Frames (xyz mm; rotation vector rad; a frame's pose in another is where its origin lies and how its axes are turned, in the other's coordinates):
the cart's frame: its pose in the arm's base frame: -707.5 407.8 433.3 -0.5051 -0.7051 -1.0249
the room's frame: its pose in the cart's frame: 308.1 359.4 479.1 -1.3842 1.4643 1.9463
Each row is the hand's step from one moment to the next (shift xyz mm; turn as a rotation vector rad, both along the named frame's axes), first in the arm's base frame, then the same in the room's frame.
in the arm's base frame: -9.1 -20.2 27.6 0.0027 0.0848 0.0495
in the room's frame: -15.1 -9.6 -30.6 -0.0797 0.0429 0.0380
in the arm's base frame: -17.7 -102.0 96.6 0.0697 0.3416 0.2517
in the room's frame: -42.1 -63.8 -119.2 -0.3774 0.1198 0.1677
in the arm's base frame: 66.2 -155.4 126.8 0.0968 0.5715 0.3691
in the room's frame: -60.3 -166.0 -115.8 -0.5816 0.2235 0.2899
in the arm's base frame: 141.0 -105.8 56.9 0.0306 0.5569 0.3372
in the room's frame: -29.6 -182.7 -7.5 -0.5366 0.2703 0.2525
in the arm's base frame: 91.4 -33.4 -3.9 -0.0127 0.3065 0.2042
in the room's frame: 3.0 -90.6 35.6 -0.3075 0.1688 0.1131
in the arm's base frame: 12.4 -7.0 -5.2 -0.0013 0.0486 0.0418
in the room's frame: 5.6 -13.1 5.1 -0.0573 0.0248 0.0145
